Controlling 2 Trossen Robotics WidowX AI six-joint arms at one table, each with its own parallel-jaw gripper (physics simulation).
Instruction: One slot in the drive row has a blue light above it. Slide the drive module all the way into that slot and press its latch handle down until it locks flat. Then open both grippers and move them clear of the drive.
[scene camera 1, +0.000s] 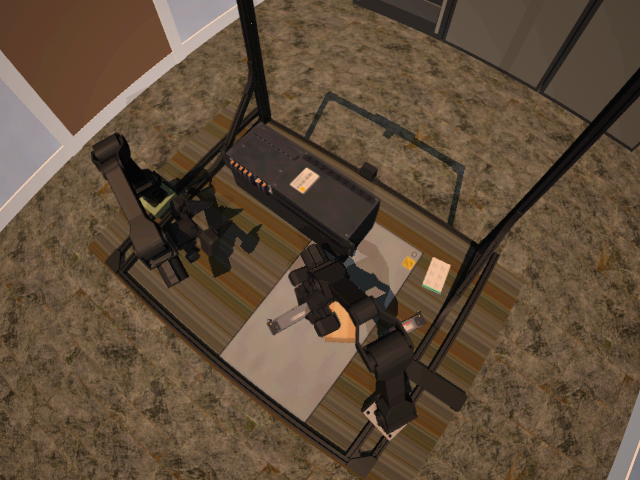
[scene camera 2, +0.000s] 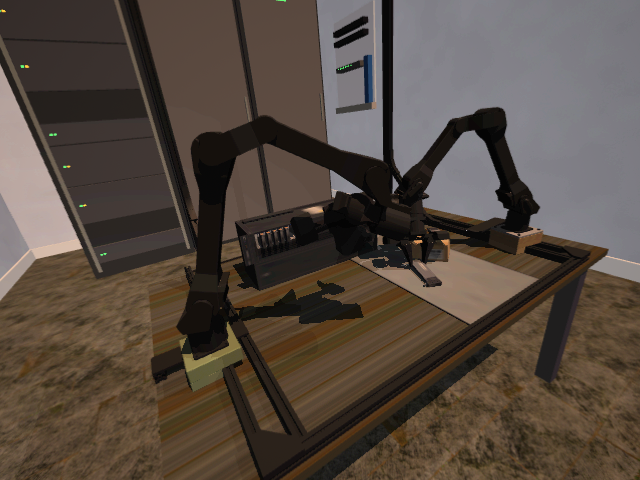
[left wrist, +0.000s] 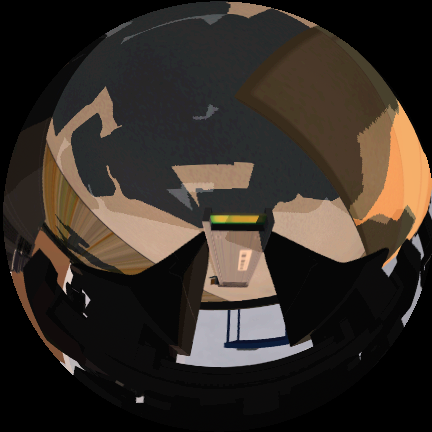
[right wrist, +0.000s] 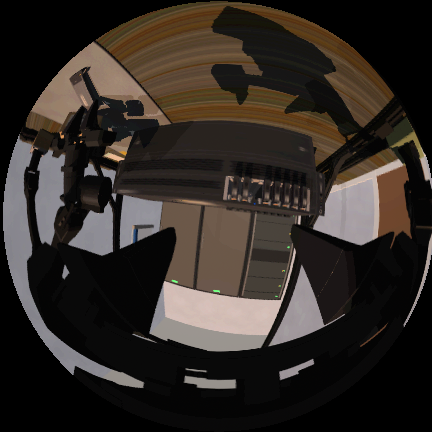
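Seen in the pictures: left gripper, fingertip midpoint: (scene camera 1: 303, 311) (scene camera 2: 417, 266) (left wrist: 235, 236) (right wrist: 90, 100); right gripper, fingertip midpoint: (scene camera 1: 222, 212) (scene camera 2: 323, 221) (right wrist: 235, 232); left arm's base at its link origin: (scene camera 1: 390, 413) (scene camera 2: 516, 228); right arm's base at its link origin: (scene camera 1: 155, 196) (scene camera 2: 208, 343).
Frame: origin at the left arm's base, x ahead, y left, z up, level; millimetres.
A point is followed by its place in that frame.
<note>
The grey drive module (scene camera 1: 287, 318) @(y 29, x 371, z -45 mm) (scene camera 2: 427, 274) @(y 43, x 372, z -46 mm) (left wrist: 232, 262) @(y 2, x 365, z -44 mm) (right wrist: 84, 87) is held over the grey mat, its green and yellow connector end towards the top of the left wrist view. My left gripper (left wrist: 235, 236) @(y -17, x 359, z -52 mm) is shut on it, with a finger on each side. The drive row (scene camera 1: 249, 173) @(y -136, x 717, z 110 mm) (scene camera 2: 273, 241) @(y -139, x 756, z 74 mm) (right wrist: 292, 194) @(y -125, x 763, z 87 mm) is at one end of the dark chassis (scene camera 1: 330, 206) @(y -231, x 489, z 115 mm) (scene camera 2: 310, 266) @(y -153, x 654, z -39 mm) (right wrist: 215, 140) @(y -159, x 618, z -5 mm). A small blue light (right wrist: 254, 204) @(y -145, x 699, z 113 mm) shows by a gap in the row. My right gripper (scene camera 1: 205, 223) (right wrist: 235, 232) @(y -4, x 645, z 150 mm) is open and empty, facing the drive row from a distance.
An orange box (scene camera 1: 341, 328) @(y -57, x 249, z -1 mm) (scene camera 2: 442, 249) @(y -19, x 271, z -18 mm) (left wrist: 412, 170) stands on the grey mat (scene camera 1: 279, 372) @(y 143, x 273, z -59 mm) (scene camera 2: 480, 289) @(y 148, x 293, z -59 mm) beside the left gripper. Another module with a red mark (scene camera 1: 412, 322) @(y -222, x 130, z -52 mm) and a white card (scene camera 1: 437, 274) @(y -385, x 177, z -60 mm) lie farther right. Dark frame rails border the table.
</note>
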